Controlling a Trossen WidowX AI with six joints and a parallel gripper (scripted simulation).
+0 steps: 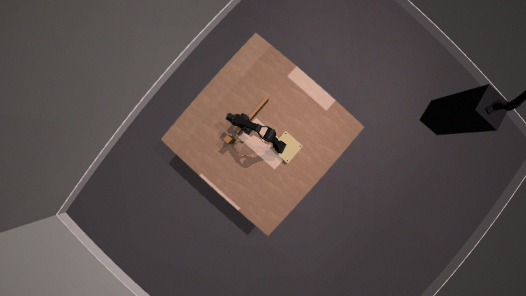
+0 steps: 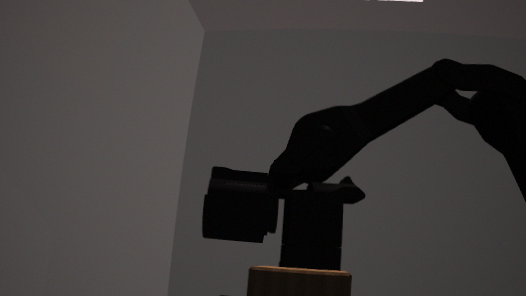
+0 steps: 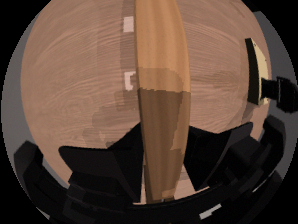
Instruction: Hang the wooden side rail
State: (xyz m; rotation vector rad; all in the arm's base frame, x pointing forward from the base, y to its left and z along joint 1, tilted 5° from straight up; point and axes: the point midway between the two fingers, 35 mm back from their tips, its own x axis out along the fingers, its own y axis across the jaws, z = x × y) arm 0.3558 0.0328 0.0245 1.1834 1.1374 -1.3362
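The wooden headboard post is 10 mm ahead of my gripper tip, 150 mm to the left of it and 40 mm above it.
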